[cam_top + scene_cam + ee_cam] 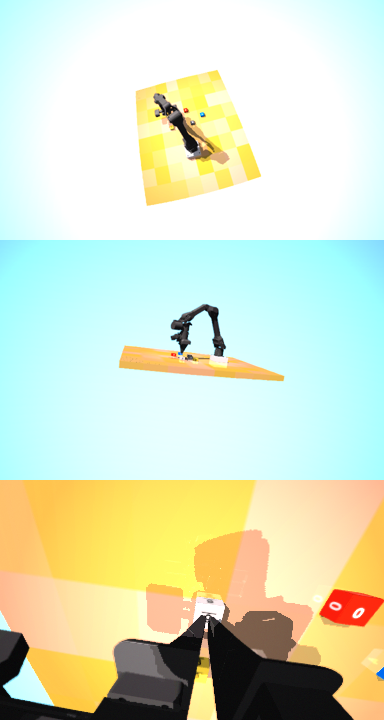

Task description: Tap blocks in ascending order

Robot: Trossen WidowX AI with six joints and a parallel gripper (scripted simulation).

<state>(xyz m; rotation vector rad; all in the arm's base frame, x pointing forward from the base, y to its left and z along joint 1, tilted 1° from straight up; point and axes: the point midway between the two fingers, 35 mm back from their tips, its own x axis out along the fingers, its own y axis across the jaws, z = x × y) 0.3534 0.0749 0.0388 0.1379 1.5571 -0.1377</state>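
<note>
My gripper tip is now 11 cm past the yellow block, 3 cm above it and 1 cm to the right of it. Round my gripper tip: red block (16 cm to the right, 3 cm below, 1 cm behind); then blue block (27 cm to the right, 11 cm behind, 3 cm below).
</note>
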